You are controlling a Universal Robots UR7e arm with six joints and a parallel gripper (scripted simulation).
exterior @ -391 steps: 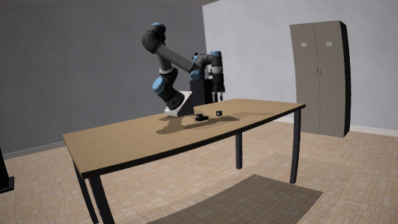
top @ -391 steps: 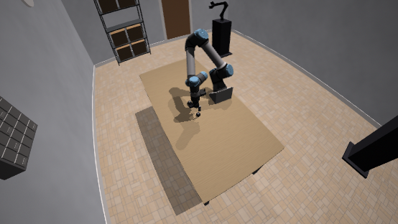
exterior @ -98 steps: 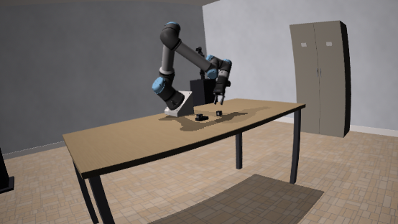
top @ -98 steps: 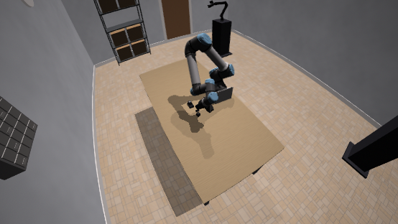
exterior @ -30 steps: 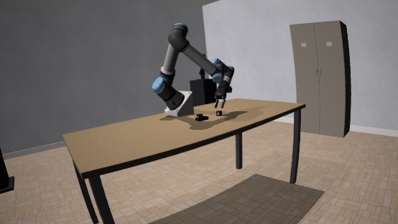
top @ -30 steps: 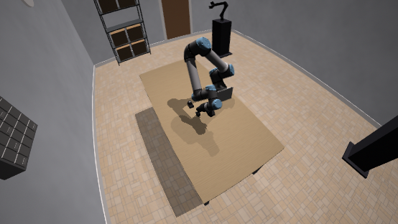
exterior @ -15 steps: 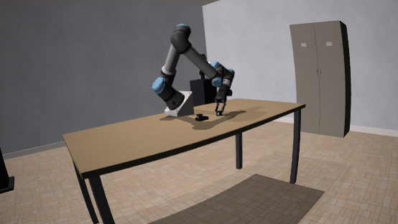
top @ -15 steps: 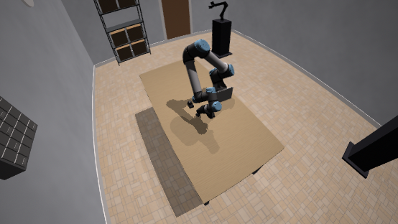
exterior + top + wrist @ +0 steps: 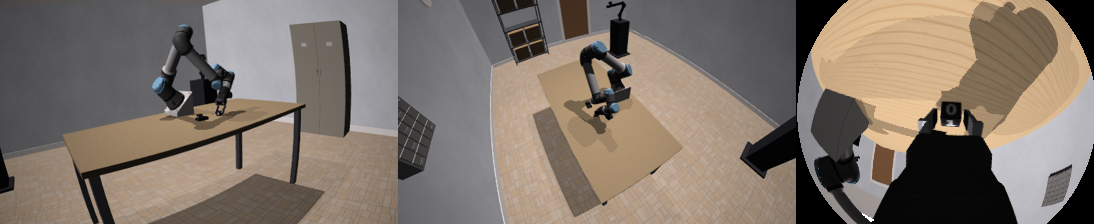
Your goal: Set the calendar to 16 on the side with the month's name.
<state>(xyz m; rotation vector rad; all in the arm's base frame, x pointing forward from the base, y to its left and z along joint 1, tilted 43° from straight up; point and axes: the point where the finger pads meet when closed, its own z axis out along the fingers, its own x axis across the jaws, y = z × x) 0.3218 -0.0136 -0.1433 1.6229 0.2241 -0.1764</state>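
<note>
My gripper is now 10 mm to the left of the black date cube and 10 mm above it. The rest, counted from my hand: dark calendar tray: 160 mm to the right, 20 mm below, 10 mm behind.
</note>
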